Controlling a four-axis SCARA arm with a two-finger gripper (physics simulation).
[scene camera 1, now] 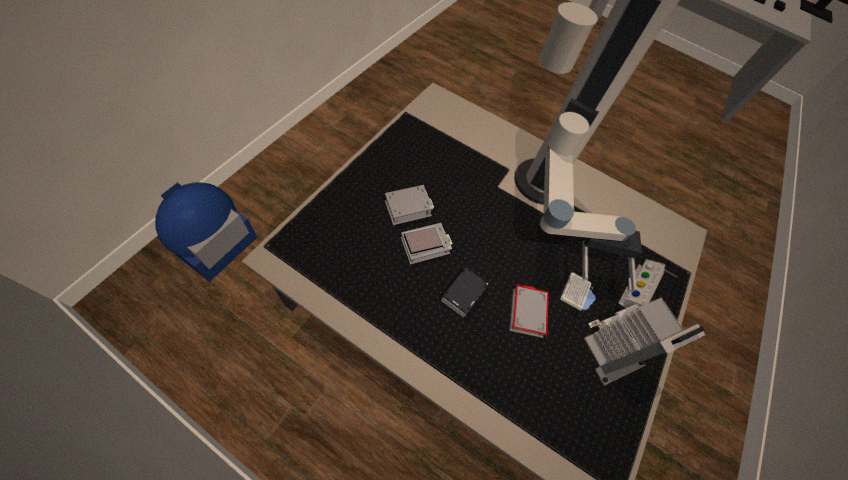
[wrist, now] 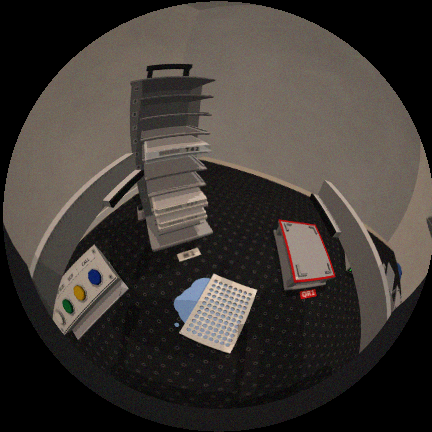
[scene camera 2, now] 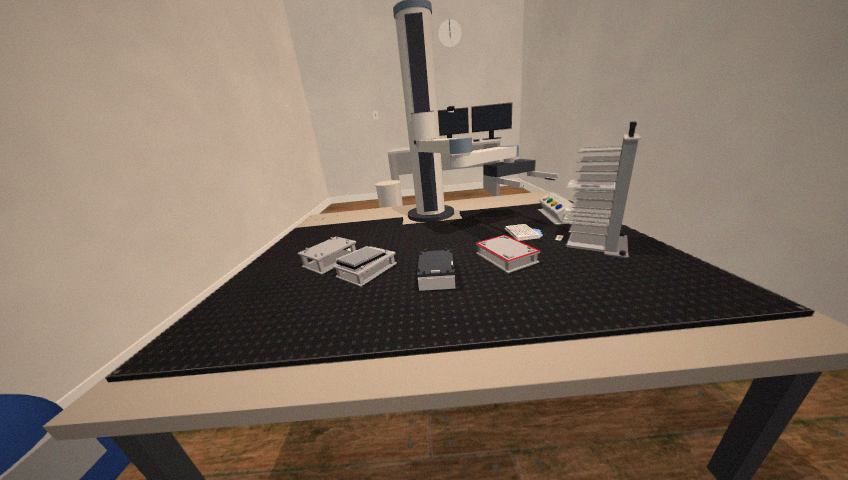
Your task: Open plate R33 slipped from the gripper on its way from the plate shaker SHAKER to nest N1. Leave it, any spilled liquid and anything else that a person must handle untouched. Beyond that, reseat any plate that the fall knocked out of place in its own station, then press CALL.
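Where they show: gripper, fingertip midpoint: (scene camera 1: 609, 284) (wrist: 230, 168) (scene camera 2: 540, 180); arm's base, origin of the base link: (scene camera 1: 541, 182) (scene camera 2: 431, 214).
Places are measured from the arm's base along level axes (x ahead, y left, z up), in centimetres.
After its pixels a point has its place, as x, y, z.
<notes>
Plate R33 (scene camera 1: 576, 290) @[41.9, 33.3, 2.5] (scene camera 2: 522, 231) @[42.9, 33.4, 2.6] (wrist: 220, 312) @[41.8, 33.5, 2.7], a white open well plate, lies on the black mat, partly over a blue spill (scene camera 1: 589, 298) @[41.2, 39.1, 1.4] (scene camera 2: 537, 233) (wrist: 192, 298) @[42.0, 38.8, 1.4]. My gripper (scene camera 1: 608, 282) @[46.3, 37.4, 22.1] (scene camera 2: 540, 180) @[46.3, 37.4, 22.1] (wrist: 230, 168) @[46.3, 37.4, 22.1] is open and empty, raised above the mat near the plate and button panel. The blue button (scene camera 1: 636, 293) @[33.1, 51.8, 8.4] (scene camera 2: 558, 205) @[32.7, 51.8, 8.3] (wrist: 95, 276) @[33.1, 51.4, 8.1] has CALL beside it in the wrist view. A plate (scene camera 1: 424, 239) @[61.0, -24.3, 7.6] (scene camera 2: 361, 257) @[63.3, -24.0, 7.7] rests on one of two grey stands; its exact seating is unclear. The dark-topped block (scene camera 1: 465, 290) @[69.1, -1.5, 6.8] (scene camera 2: 436, 261) @[69.0, -1.3, 6.8] looks like the shaker.
A red-edged stand (scene camera 1: 530, 310) @[61.2, 21.4, 5.2] (scene camera 2: 507, 247) @[61.3, 21.7, 5.3] (wrist: 306, 251) @[59.1, 21.8, 5.3], labelled QR1, carries no plate. A tall rack (scene camera 1: 661, 318) @[54.2, 51.6, 31.6] (scene camera 2: 621, 196) @[64.3, 53.0, 19.2] (wrist: 135, 115) @[52.9, 59.1, 26.6] holds plates, one marked T42 (wrist: 177, 149) @[50.1, 45.6, 21.3]. Another grey stand (scene camera 1: 409, 202) @[50.2, -38.5, 6.9] (scene camera 2: 327, 249) @[52.0, -38.4, 6.9] is bare on top. A blue bin (scene camera 1: 196, 214) stands off the table.
</notes>
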